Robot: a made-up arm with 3 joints.
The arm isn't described. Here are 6 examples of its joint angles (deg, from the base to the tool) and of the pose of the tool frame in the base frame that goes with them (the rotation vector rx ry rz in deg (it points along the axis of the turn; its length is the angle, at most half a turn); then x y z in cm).
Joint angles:
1: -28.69 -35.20 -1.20
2: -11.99 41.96 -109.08
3: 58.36 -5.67 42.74
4: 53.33 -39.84 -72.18
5: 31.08 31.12 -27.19
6: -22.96 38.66 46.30
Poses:
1: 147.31 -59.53 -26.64 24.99 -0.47 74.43
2: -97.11 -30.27 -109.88 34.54 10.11 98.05
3: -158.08 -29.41 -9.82 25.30 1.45 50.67
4: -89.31 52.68 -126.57 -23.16 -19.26 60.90
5: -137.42 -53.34 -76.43 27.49 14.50 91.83
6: 132.91 39.61 -91.04 44.02 18.18 41.68
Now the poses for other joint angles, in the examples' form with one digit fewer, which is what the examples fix.
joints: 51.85 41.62 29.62
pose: 149.2 75.3 33.9 27.9 23.5 74.9
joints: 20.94 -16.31 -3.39
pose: -166.1 14.7 -29.4 22.8 -5.7 70.4
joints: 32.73 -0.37 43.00
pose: -168.6 -20.7 21.8 27.7 3.6 52.8
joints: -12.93 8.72 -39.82
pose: 171.8 9.1 43.4 45.0 9.9 84.9
